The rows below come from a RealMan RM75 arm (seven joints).
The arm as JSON. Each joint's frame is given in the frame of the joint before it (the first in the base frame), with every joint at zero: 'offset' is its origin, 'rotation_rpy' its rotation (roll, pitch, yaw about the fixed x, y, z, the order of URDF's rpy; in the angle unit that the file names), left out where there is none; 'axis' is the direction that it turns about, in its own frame. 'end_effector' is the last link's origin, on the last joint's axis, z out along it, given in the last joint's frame.
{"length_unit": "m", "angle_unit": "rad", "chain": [
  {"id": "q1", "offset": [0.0, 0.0, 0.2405], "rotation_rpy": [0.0, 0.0, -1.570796], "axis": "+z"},
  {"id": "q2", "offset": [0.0, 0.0, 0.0], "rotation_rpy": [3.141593, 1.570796, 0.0], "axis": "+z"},
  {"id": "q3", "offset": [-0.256, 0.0, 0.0], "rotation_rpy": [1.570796, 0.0, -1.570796], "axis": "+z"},
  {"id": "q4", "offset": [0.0, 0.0, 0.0], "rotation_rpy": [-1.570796, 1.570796, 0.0], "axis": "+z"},
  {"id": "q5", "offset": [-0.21, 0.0, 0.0], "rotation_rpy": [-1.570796, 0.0, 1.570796], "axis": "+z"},
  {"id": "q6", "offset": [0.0, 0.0, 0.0], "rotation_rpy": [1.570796, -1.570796, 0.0], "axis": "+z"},
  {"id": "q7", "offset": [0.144, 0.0, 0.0], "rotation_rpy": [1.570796, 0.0, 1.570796], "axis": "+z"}
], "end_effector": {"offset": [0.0, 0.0, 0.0]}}
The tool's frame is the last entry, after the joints.
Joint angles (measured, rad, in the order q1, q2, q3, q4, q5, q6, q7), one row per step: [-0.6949, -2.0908, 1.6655, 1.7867, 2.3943, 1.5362, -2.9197]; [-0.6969, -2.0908, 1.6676, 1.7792, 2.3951, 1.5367, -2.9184]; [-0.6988, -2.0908, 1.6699, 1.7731, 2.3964, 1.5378, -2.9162]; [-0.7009, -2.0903, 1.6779, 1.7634, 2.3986, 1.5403, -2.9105]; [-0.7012, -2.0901, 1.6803, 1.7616, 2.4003, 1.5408, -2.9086]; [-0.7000, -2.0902, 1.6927, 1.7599, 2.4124, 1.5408, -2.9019]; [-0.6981, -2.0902, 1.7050, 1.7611, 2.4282, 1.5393, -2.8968]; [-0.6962, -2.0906, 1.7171, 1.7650, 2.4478, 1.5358, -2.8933]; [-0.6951, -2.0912, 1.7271, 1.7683, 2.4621, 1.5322, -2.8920]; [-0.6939, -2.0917, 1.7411, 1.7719, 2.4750, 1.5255, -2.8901]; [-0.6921, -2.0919, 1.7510, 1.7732, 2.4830, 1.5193, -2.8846]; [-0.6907, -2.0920, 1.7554, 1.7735, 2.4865, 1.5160, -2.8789]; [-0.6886, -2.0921, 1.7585, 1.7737, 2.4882, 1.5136, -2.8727]
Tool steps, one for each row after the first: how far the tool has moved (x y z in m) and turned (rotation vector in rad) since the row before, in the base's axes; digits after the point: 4 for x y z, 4 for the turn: [-0.0009, 0.0004, -0.0012, -0.0036, 0.0053, 0.0024]; [-0.0008, 0.0002, -0.0011, -0.0034, 0.0059, 0.0005]; [-0.0018, -0.0003, -0.0024, -0.0085, 0.0134, -0.0024]; [-0.0005, -0.0001, -0.0005, -0.0012, 0.0041, -0.0016]; [-0.0016, -0.0006, -0.0020, -0.0002, 0.0166, -0.0099]; [-0.0014, -0.0003, -0.0015, 0.0048, 0.0160, -0.0108]; [-0.0009, 0.0000, -0.0010, 0.0099, 0.0147, -0.0124]; [-0.0002, -0.0002, -0.0010, 0.0071, 0.0097, -0.0096]; [0.0003, -0.0008, -0.0017, 0.0050, 0.0087, -0.0135]; [-0.0001, -0.0005, -0.0014, 0.0023, 0.0062, -0.0120]; [-0.0002, -0.0002, -0.0006, 0.0005, 0.0034, -0.0077]; [-0.0004, -0.0002, -0.0005, -0.0007, 0.0025, -0.0064]
